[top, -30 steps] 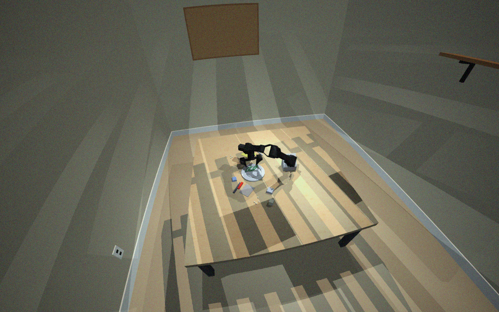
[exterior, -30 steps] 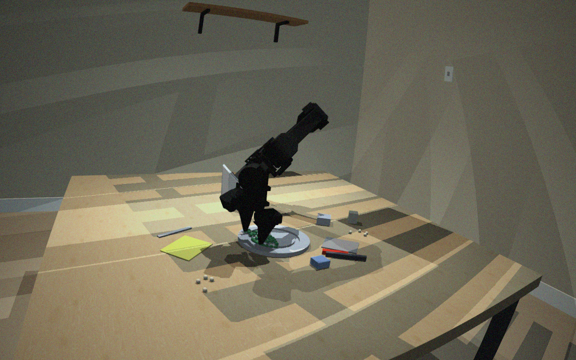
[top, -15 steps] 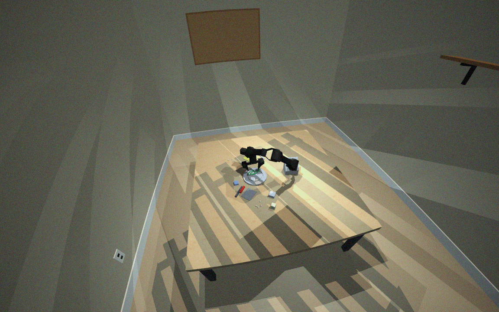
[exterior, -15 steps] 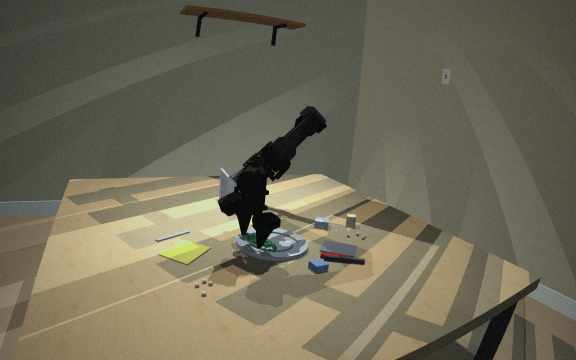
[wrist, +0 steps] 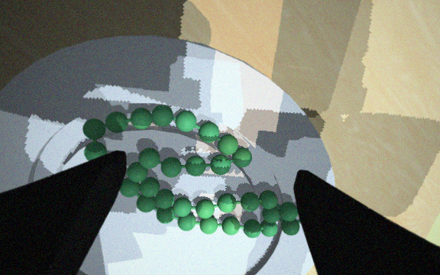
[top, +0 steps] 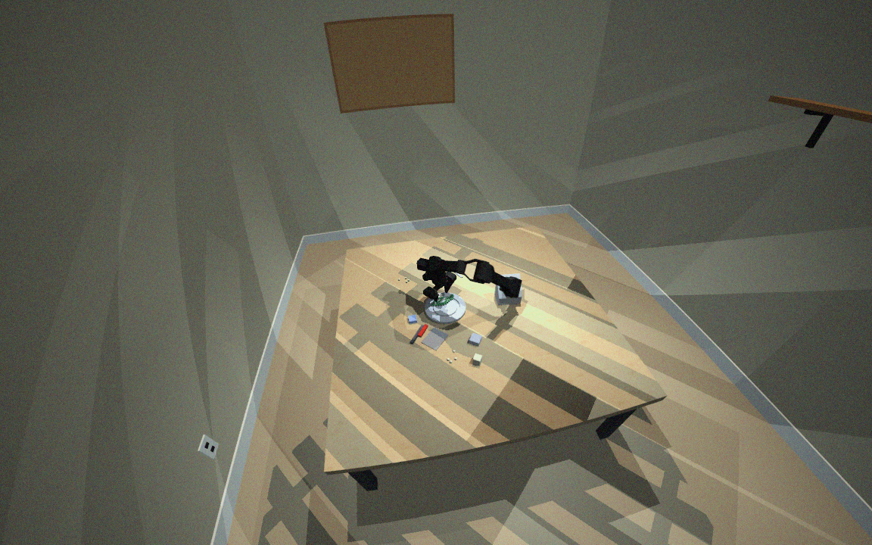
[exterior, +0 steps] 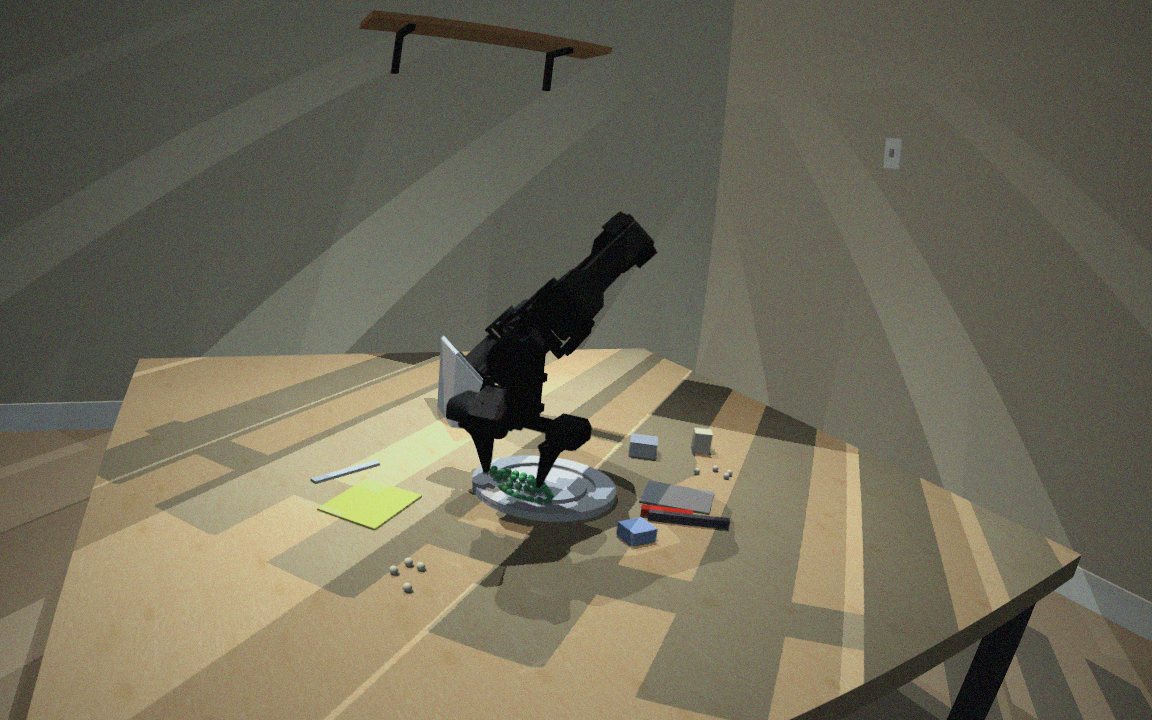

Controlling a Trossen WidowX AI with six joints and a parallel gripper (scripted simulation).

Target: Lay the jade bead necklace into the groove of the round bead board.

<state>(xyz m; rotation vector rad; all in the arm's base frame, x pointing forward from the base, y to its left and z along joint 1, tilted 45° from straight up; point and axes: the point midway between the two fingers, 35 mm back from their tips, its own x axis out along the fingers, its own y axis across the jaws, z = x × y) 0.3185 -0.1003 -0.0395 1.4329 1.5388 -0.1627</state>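
Right now my gripper tip is 60 mm to the right of the round grey bead board, 20 mm above it and 10 mm past it. From my gripper tip the other things lie so: yellow sheet: 190 mm to the right, 30 mm below, 30 mm behind; blue block: 160 mm ahead, 90 mm to the left, 20 mm below; red and black pen: 170 mm to the left, 150 mm ahead, 20 mm below.
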